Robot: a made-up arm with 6 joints.
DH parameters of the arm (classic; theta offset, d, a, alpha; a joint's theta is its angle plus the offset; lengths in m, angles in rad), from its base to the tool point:
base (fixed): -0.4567 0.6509 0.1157 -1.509
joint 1: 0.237 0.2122 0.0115 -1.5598
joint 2: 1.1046 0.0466 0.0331 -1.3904
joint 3: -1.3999 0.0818 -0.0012 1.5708
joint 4: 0 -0.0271 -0.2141 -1.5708
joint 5: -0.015 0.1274 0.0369 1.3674
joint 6: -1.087 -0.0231 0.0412 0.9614
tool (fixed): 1.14 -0.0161 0 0
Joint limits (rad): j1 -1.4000..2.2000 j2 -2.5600..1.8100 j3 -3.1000..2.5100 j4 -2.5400..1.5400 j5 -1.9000..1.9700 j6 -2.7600..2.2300
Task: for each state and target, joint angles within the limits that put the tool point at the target. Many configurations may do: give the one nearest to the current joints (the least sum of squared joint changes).
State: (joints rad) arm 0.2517 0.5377 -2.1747 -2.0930 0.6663 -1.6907
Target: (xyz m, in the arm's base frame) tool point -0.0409 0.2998 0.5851
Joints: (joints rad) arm -0.1586 0.1322 -2.0169 -1.8691 0.6074 -1.5638
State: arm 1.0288 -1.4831 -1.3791 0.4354 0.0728 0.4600
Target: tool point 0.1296 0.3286 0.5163
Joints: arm 1.5076 -1.9118 -1.7133 0.8470 0.1902 0.3701
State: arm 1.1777 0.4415 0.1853 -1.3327 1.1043 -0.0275
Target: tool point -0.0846 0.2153 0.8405
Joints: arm 0.8042 0.7864 -0.0050 -1.5030 1.1436 -0.0371
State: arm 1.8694 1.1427 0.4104 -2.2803 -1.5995 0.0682
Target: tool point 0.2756 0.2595 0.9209
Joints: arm 2.2000 1.3921 0.3873 -1.5629 -1.2987 -0.0994
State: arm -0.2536 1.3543 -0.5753 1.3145 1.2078 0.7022
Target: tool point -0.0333 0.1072 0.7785
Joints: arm -0.1915 1.4753 -0.6470 0.9057 1.3508 0.8403
